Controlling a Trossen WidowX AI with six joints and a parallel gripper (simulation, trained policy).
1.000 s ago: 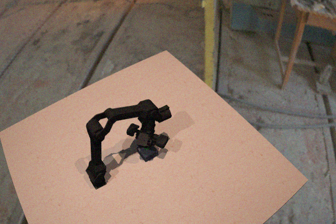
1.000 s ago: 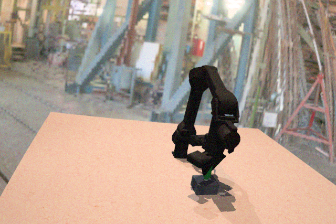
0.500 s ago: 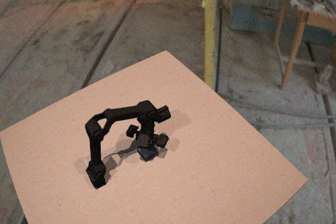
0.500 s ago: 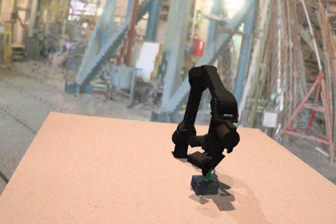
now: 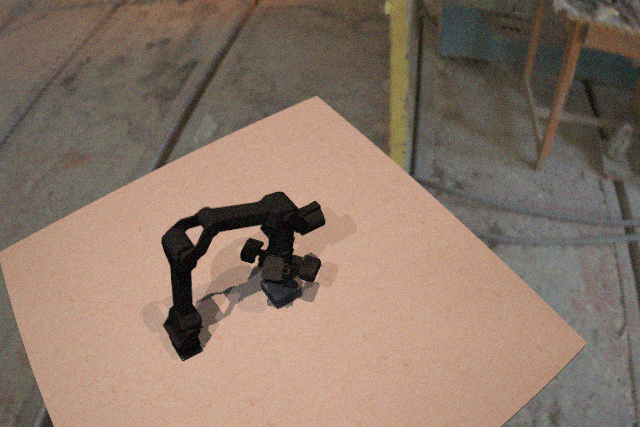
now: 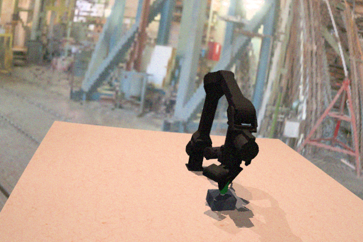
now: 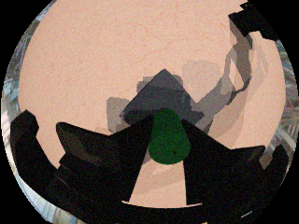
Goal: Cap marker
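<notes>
Right now the green cap is 20 mm above my gripper tip. Also, from my gripper tip: holder block (40 mm below).
</notes>
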